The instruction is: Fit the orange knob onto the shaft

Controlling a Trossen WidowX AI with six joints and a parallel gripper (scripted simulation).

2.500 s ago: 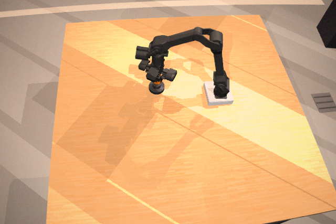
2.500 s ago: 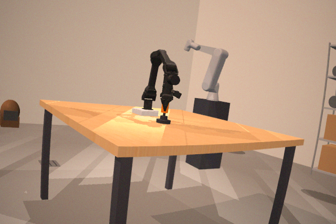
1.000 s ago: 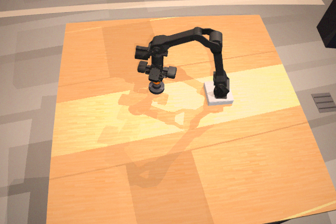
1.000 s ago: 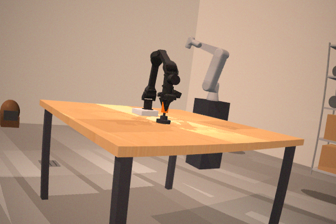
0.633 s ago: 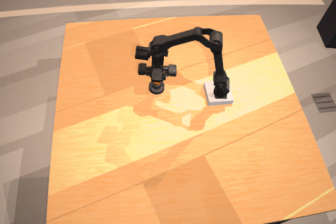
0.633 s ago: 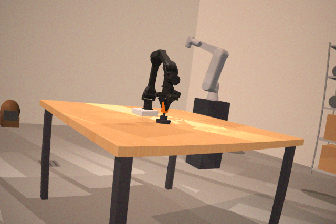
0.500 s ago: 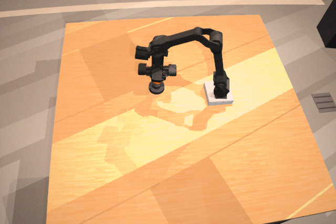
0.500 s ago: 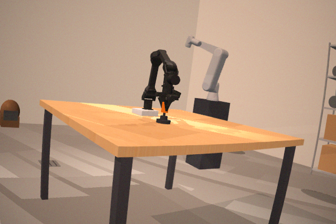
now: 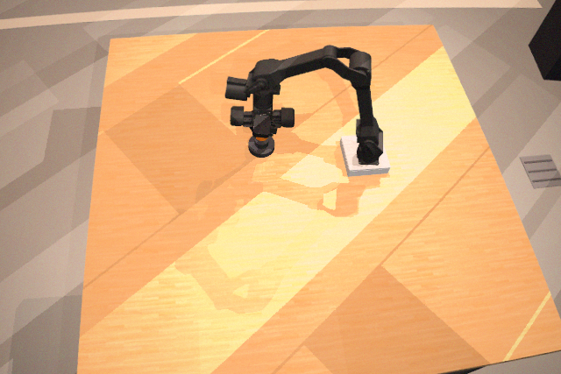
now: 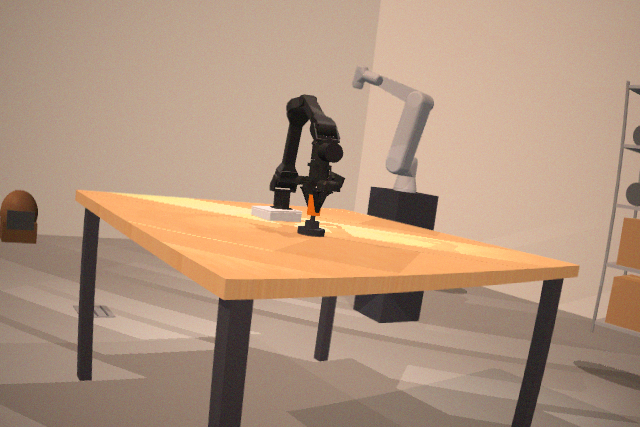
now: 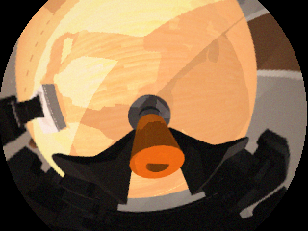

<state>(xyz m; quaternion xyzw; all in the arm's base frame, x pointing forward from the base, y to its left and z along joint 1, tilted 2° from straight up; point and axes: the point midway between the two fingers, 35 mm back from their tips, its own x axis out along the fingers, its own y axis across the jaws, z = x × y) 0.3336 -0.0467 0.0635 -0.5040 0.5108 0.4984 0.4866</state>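
Right now the orange knob is 20 mm above my gripper tip. From my gripper tip the other things lie so: round pedestal: 40 mm below.
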